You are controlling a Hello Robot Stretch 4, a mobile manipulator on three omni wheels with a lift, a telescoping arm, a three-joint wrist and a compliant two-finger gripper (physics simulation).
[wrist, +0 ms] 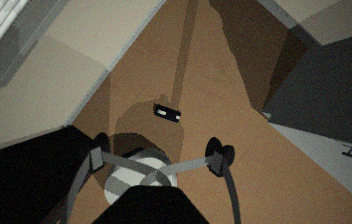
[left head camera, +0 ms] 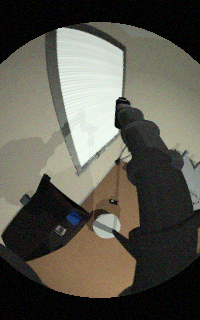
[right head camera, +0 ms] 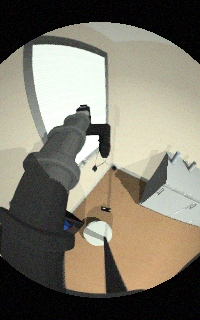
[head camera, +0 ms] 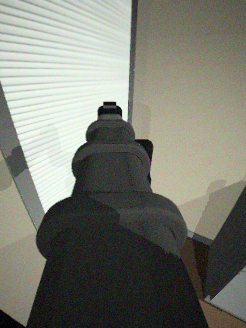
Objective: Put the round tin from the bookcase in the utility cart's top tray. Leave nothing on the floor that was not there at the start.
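My gripper [wrist: 158,147] [right head camera: 104,167] is open and points down, with its fingertips wide apart and no object between them. It hangs high above the floor, near the room corner by the window. A dark shelf unit, which looks like the bookcase [left head camera: 30,227], stands at the left in the left head view. It holds a blue item [left head camera: 74,217] and a small pale box [left head camera: 60,230]. A small grey cylinder [left head camera: 25,199] shows at its far side; I cannot tell if it is the round tin. The utility cart cannot be made out.
A white round-topped object [left head camera: 106,229] [right head camera: 97,233] [wrist: 145,175] stands on the floor below the gripper. A small black object [left head camera: 114,202] [right head camera: 105,209] [wrist: 167,113] lies beside it. A pale cabinet [right head camera: 172,202] stands at the right. My arm [head camera: 112,220] extends toward the window [head camera: 65,75].
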